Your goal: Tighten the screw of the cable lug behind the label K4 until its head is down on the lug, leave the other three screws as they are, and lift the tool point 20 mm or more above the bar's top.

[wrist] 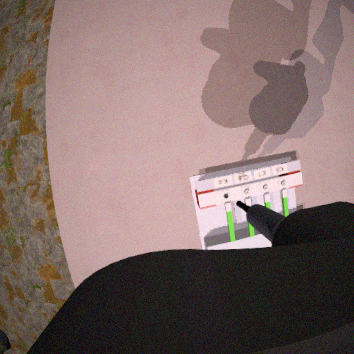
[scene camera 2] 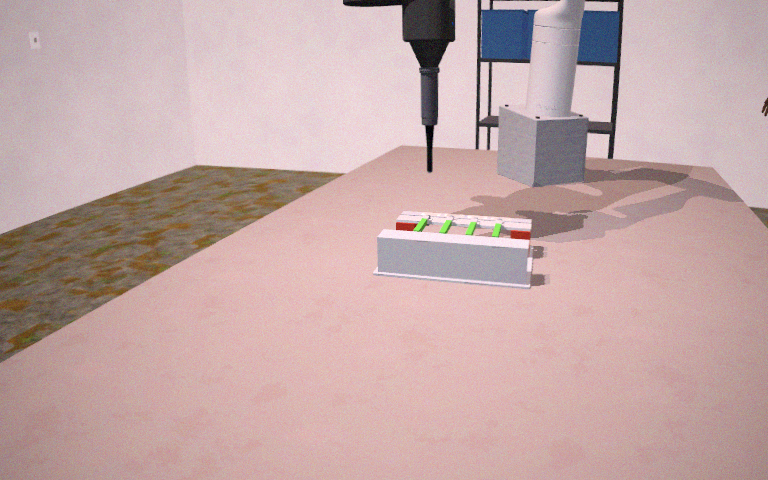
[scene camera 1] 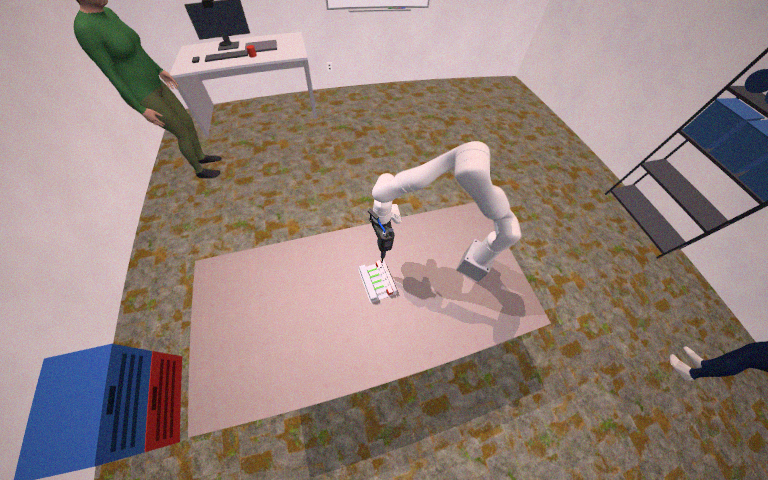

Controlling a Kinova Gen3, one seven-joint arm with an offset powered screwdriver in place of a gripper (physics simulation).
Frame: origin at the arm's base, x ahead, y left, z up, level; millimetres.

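Seen in the pictures: hand, its tool point: (wrist: 237,202) (scene camera 2: 429,173) (scene camera 1: 381,262); arm's base, origin of its link: (scene camera 2: 547,111) (scene camera 1: 481,256).
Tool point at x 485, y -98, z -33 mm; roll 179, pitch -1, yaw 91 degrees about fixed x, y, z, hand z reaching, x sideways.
Observation:
Pixels of each thing's top centre, then the offset from my tool point to it. "pt": a spot on its surface instead. Level surfaces: height alone.
- screwdriver's tip, a spot on its surface: (wrist: 240,203) (scene camera 2: 428,159) (scene camera 1: 382,260) pt dz +18, dx -3, dy -2 mm
- white bar unit, centre of its top: (scene camera 2: 459,223) (wrist: 259,212) (scene camera 1: 377,277) dz -55, dx +31, dy +50 mm
- K4 label, centre of its top: (wrist: 222,181) dz -63, dx -21, dy -4 mm
- K4 screw, centre of its top: (wrist: 225,196) dz -58, dx +1, dy -2 mm
- pink table, height of its surface: dz -105 mm
My screwdriver's tip (scene camera 1: 382,260) (scene camera 2: 429,170) (wrist: 240,203) is bare and points down, well above the white bar unit (scene camera 1: 367,285) (scene camera 2: 453,257) (wrist: 211,198), apart from it. It has no fingers. The K4 label (wrist: 223,182) is upside down and blurred at the left end of the row in the wrist view. The K4 screw (wrist: 226,195) below it is a dark spot; whether its head touches the lug is too small to tell. The three other screws (wrist: 246,191) (wrist: 265,186) (wrist: 283,183) look light grey. Green cables (scene camera 2: 420,225) (wrist: 231,225) run from the lugs.
The unit stands on a pink table (scene camera 1: 260,350) (scene camera 2: 283,367) (wrist: 115,125). The arm's base (scene camera 1: 474,261) (scene camera 2: 535,150) stands behind it. A desk (scene camera 1: 243,70), a person in green (scene camera 1: 121,50), a blue and red cabinet (scene camera 1: 127,396) and a shelf rack (scene camera 2: 618,84) stand around.

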